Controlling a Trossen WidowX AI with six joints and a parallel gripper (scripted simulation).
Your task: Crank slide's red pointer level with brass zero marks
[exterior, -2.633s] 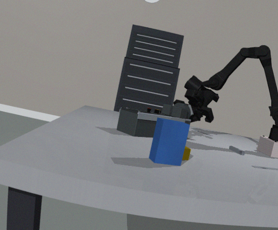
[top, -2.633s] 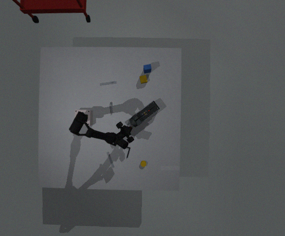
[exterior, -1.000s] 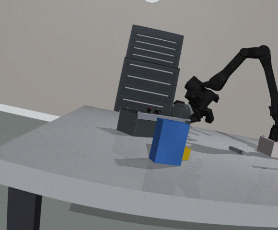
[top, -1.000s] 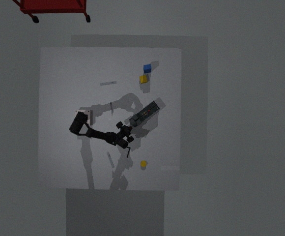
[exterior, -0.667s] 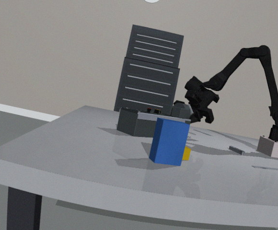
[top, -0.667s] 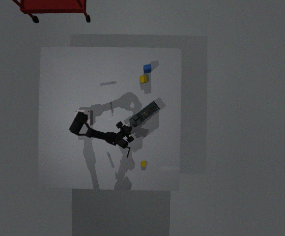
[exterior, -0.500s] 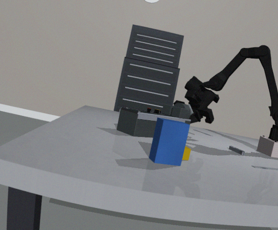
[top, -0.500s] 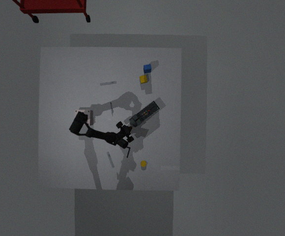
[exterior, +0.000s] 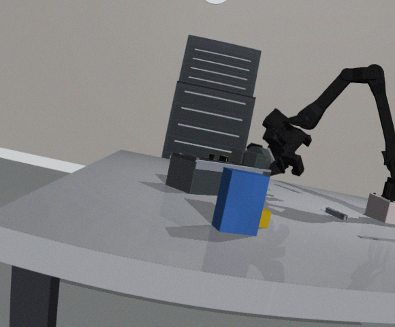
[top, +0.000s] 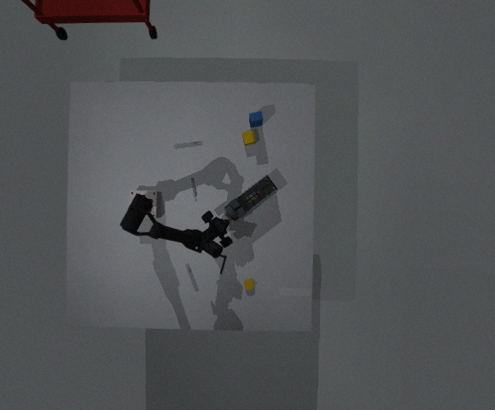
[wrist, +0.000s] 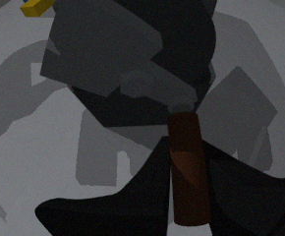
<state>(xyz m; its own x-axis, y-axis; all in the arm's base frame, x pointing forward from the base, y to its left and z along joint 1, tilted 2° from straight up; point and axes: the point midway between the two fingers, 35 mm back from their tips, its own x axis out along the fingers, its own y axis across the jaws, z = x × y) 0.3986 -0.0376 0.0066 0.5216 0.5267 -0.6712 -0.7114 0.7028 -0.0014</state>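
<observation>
The brown crank handle is 10 mm behind my gripper tip, 10 mm to the right of it and 30 mm above it. Round my gripper tip: red pointer (130 mm ahead, 160 mm to the left, 40 mm above); black hex key (210 mm to the right, 40 mm below); yellow block (40 mm ahead, 440 mm to the left, 30 mm below).
</observation>
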